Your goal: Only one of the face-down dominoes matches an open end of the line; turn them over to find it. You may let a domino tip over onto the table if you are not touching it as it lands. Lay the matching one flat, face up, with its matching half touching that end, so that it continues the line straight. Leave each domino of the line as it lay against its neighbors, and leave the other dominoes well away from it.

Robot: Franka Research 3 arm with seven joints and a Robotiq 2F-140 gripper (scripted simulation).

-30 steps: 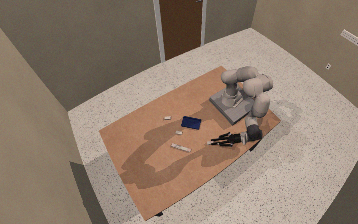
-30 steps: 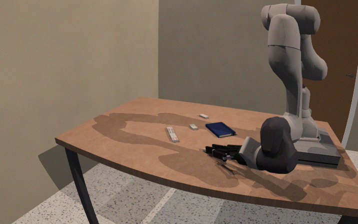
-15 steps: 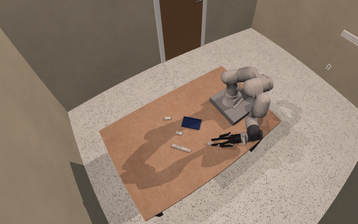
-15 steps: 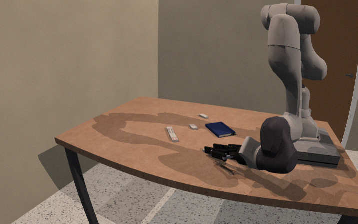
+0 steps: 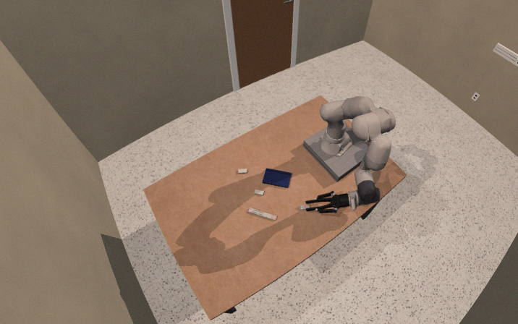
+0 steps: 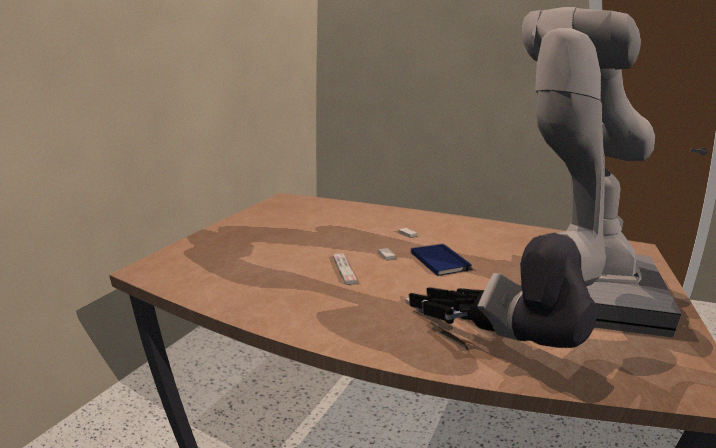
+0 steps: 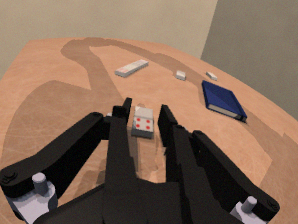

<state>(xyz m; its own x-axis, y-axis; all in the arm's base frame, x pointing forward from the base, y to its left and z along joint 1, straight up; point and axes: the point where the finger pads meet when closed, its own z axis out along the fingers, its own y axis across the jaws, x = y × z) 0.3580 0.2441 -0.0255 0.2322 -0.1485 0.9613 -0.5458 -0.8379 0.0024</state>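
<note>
Now: hand 30 mm short of the domino, 30 mm above it and 20 mm to the left of it. The rest, counted from my hand: dark blue book 270 mm to the right, 50 mm ahead, 30 mm below.
</note>
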